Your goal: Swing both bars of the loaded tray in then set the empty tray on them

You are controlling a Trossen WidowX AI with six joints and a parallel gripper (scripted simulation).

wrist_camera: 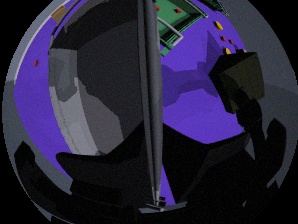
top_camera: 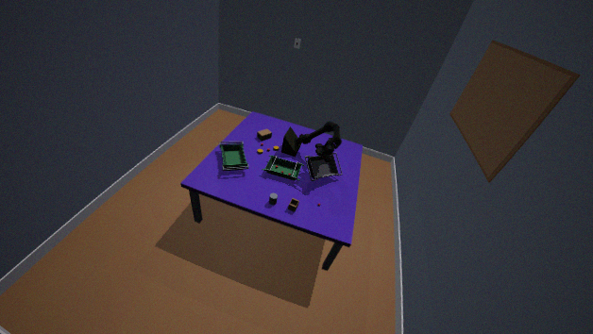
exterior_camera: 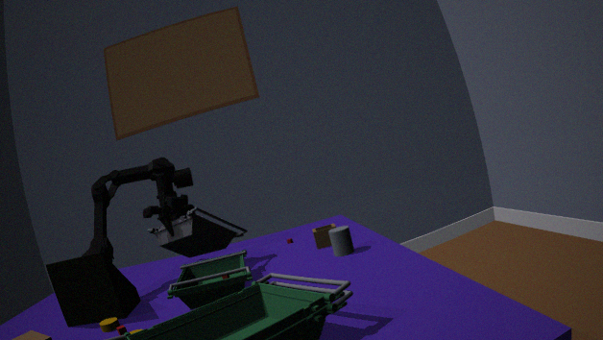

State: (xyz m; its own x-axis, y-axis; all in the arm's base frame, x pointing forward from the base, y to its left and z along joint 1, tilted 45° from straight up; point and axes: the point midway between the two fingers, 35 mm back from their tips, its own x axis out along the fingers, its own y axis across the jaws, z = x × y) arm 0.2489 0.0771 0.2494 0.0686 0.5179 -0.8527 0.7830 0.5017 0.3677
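My gripper tip is 60 mm short of the grey tray, 50 mm to the right of it and 10 mm above it. From my gripper tip the other things lie so: tan block 330 mm behind, 550 mm to the right, 100 mm below; red block 380 mm ahead, 60 mm to the left, 130 mm below.
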